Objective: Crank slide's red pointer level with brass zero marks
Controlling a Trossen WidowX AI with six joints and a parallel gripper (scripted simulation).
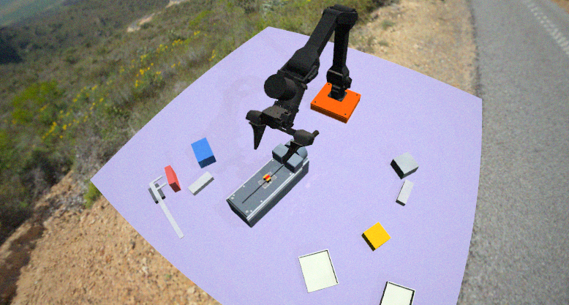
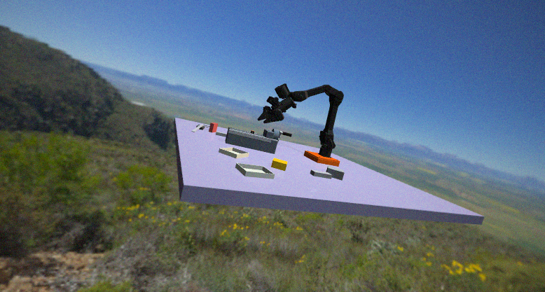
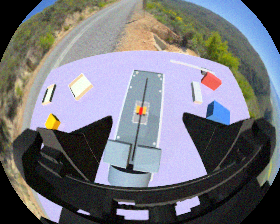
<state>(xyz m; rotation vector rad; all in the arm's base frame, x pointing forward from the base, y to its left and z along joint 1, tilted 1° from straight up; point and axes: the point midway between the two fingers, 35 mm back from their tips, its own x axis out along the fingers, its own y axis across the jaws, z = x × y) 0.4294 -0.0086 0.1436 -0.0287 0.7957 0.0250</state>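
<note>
Now: the dark crank handle 150 mm behind my gripper tip, 50 mm to the left of it and 30 mm below it. From my gripper tip the other things lie so: red pointer (60 mm below, 30 mm ahead, 10 mm to the left); red block (280 mm to the right, 190 mm ahead, 120 mm below); blue block (270 mm to the right, 130 mm below, 40 mm ahead).
</note>
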